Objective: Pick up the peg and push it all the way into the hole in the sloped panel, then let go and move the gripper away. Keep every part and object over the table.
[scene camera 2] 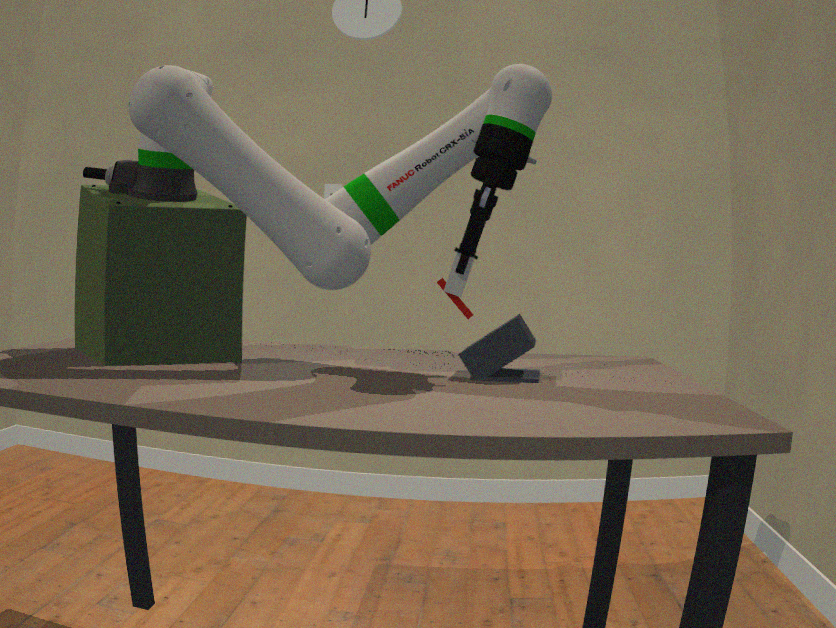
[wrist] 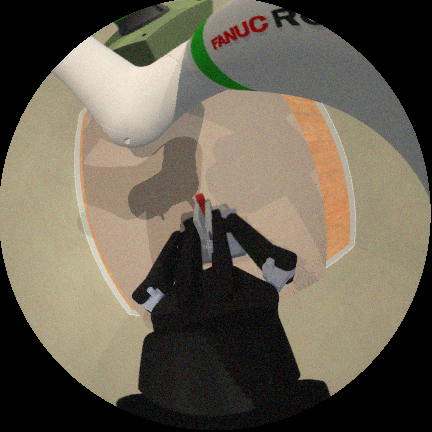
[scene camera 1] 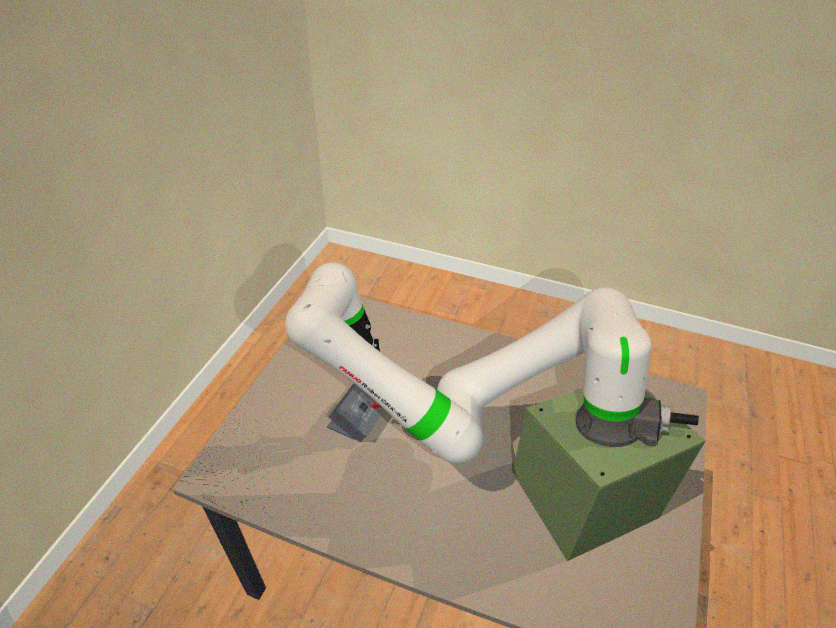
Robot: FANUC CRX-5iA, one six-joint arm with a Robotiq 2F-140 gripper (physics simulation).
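Places are measured from the arm's base along level axes (x right, y ahead, z up), in centimetres.
Pixels of known places: gripper, fingertip midpoint: (scene camera 2: 452,294) (wrist: 204,208); arm's base at its link origin: (scene camera 2: 161,195) (scene camera 1: 609,424).
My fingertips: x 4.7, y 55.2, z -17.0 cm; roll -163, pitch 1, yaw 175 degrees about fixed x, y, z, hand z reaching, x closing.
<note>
For each thing: its middle in the pictures, then the offset to it from my fingertips.
- red peg at the middle of its body: (scene camera 2: 455,298) (wrist: 205,210) (scene camera 1: 382,402) dz -0.7, dx +0.1, dy +0.5 cm
- grey block with the sloped panel, body centre: (scene camera 2: 502,347) (wrist: 215,239) (scene camera 1: 357,409) dz -8.4, dx +1.6, dy +8.6 cm
The red peg (scene camera 1: 376,405) (scene camera 2: 460,306) (wrist: 201,201) is held tilted in the air, its lower end pointing down toward the panel in scene camera 2. My gripper (scene camera 2: 458,273) (wrist: 204,208) is shut on the peg between its light fingertips; the forearm hides the fingertips in scene camera 1. The grey block with the sloped panel (scene camera 1: 349,409) (scene camera 2: 498,346) (wrist: 236,246) stands on the table. Its dark hole (scene camera 1: 363,406) shows in scene camera 1. In scene camera 2 the peg's lower end is above the panel's sloped face, with a gap between them. The gripper partly hides the block in the wrist view.
The green pedestal (scene camera 1: 560,466) (scene camera 2: 172,283) carries the arm's base on the table (scene camera 1: 290,486) (scene camera 2: 405,439). The arm's forearm (scene camera 1: 378,368) (scene camera 2: 432,168) reaches over the table and passes in front of the gripper in scene camera 1. Walls stand behind the table.
</note>
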